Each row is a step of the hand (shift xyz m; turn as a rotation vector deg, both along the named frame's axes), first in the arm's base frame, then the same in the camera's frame.
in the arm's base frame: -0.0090 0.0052 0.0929 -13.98 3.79 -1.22
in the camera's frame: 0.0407 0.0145 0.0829 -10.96 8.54 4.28
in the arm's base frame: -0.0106 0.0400 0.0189 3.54 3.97 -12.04
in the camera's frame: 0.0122 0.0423 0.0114 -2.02 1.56 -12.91
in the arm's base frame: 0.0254 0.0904 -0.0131 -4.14 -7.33 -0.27
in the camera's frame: 0.0398 0.0737 -0.0443 -5.60 -5.31 3.37
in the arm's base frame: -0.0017 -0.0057 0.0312 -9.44 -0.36 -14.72
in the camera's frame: 0.0127 -0.0025 0.0290 -15.20 2.09 -8.39
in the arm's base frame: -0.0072 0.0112 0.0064 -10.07 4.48 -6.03
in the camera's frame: 0.0005 0.0135 0.0060 -9.98 7.42 -1.78
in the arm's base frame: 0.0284 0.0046 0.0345 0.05 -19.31 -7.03
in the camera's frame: 0.0418 -0.0037 0.0160 -8.97 -18.43 -1.45
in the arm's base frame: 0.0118 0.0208 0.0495 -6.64 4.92 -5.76
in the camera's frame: 0.0404 0.0184 0.0324 -6.92 6.59 -3.18
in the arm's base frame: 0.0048 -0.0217 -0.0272 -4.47 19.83 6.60
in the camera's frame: -0.0159 -0.0238 -0.0204 5.29 20.50 2.93
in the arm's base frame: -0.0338 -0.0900 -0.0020 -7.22 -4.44 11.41
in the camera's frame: -0.0542 -0.0714 0.0349 -1.43 -0.70 14.12
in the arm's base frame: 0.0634 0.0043 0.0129 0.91 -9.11 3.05
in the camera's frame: 0.0595 -0.0183 -0.0182 -0.31 -8.58 4.41
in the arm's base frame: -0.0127 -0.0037 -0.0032 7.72 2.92 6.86
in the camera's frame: -0.0130 0.0010 0.0038 10.58 0.37 1.77
